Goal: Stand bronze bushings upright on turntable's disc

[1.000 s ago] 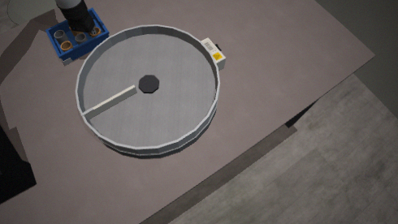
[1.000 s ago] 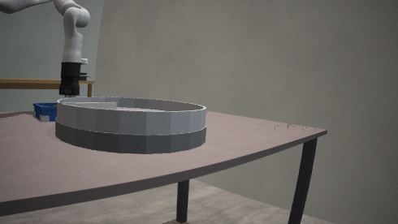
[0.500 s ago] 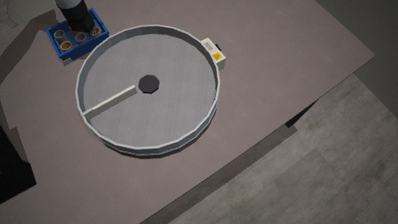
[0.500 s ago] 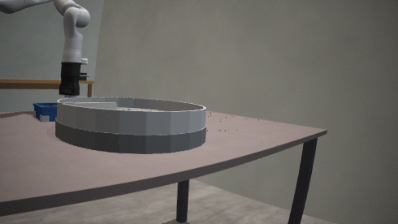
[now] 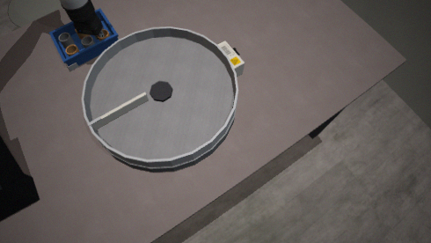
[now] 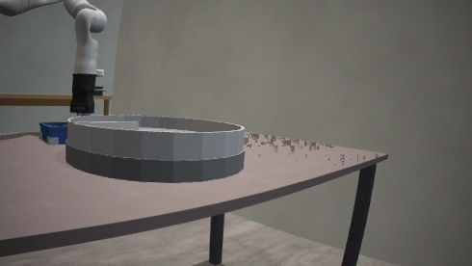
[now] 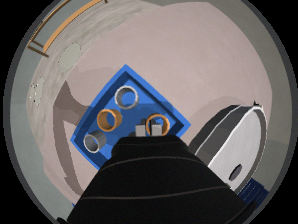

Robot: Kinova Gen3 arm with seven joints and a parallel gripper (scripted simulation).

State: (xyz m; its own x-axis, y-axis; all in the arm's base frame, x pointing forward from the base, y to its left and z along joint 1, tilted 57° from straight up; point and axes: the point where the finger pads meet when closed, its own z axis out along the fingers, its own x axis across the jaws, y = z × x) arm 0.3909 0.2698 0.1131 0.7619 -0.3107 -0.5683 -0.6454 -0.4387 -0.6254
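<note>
The crate is 5 cm behind my hand, 2 cm to the left of it and 2 cm below it. Also, from my hand: turntable disc (31 cm to the right, 9 cm ahead, 1 cm above).
</note>
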